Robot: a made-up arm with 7 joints. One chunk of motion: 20 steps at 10 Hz.
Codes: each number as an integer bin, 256 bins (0 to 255) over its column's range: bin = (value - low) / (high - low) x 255, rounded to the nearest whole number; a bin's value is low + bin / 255 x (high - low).
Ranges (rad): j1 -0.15..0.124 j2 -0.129..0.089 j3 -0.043..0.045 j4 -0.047..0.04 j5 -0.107..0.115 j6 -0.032..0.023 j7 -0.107..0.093
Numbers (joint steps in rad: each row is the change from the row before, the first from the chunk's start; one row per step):
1: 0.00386 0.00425 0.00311 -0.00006 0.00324 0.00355 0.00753
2: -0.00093 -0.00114 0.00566 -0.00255 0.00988 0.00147 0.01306
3: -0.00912 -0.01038 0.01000 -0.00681 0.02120 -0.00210 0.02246
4: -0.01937 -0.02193 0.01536 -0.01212 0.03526 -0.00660 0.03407
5: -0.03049 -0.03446 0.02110 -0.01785 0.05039 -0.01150 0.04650
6: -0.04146 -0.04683 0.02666 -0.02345 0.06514 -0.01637 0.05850
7: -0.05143 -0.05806 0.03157 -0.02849 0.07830 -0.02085 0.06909
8: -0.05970 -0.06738 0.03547 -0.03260 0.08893 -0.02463 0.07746
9: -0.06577 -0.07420 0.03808 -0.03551 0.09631 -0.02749 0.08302
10: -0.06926 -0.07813 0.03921 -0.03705 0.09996 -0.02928 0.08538
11: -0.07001 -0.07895 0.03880 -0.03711 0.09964 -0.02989 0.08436
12: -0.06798 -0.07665 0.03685 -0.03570 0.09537 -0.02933 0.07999
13: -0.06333 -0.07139 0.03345 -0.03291 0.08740 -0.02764 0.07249
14: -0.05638 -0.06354 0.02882 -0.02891 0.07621 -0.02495 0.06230
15: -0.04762 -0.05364 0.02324 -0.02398 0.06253 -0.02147 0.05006
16: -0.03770 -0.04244 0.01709 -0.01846 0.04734 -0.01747 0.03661
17: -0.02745 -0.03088 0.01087 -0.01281 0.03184 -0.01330 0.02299
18: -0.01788 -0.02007 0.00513 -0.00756 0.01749 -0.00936 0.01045
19: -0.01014 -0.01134 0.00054 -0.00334 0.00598 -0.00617 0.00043
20: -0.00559 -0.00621 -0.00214 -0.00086 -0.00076 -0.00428 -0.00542
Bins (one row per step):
1: 143 156 134 138 127 165 146
2: 139 150 141 130 134 155 153
3: 131 139 154 118 147 139 165
4: 122 125 169 102 163 118 180
5: 111 111 186 85 181 95 196
6: 101 96 202 69 198 72 211
7: 92 83 216 54 213 52 225
8: 84 72 227 42 225 34 235
9: 78 64 235 34 234 21 242
10: 75 60 238 29 238 13 245
11: 74 59 237 29 237 10 244
12: 76 61 231 33 232 12 238
13: 81 67 222 41 223 20 229
14: 87 77 208 53 210 33 216
15: 95 88 192 67 195 49 200
16: 105 101 174 84 177 67 183
17: 114 115 156 100 159 87 166
18: 123 127 139 116 143 105 150
19: 130 138 126 128 130 120 137
20: 134 144 118 135 122 129 130

